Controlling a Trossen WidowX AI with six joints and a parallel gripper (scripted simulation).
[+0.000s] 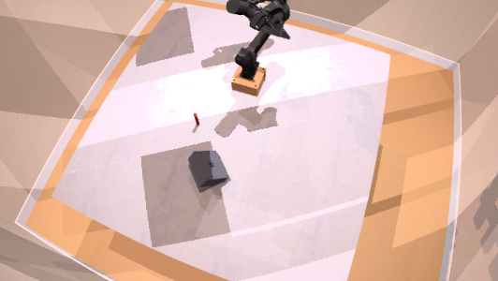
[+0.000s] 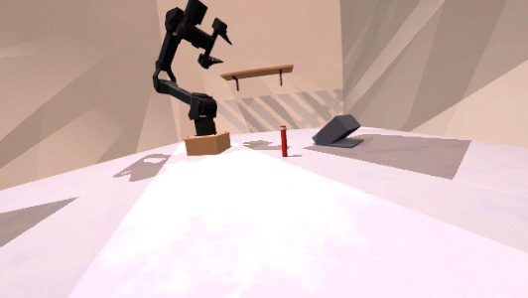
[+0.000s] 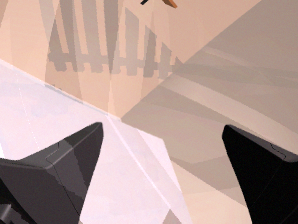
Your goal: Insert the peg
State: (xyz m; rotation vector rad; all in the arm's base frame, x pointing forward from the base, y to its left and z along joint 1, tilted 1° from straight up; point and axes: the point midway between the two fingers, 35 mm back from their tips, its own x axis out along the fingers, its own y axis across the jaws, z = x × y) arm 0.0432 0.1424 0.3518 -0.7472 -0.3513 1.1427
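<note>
My gripper tip is now 24 cm short of the red peg, 29 cm to the left of it and 36 cm above it. The rest, counted from my gripper tip: sloped panel (42 cm ahead, 14 cm to the right, 38 cm below).
</note>
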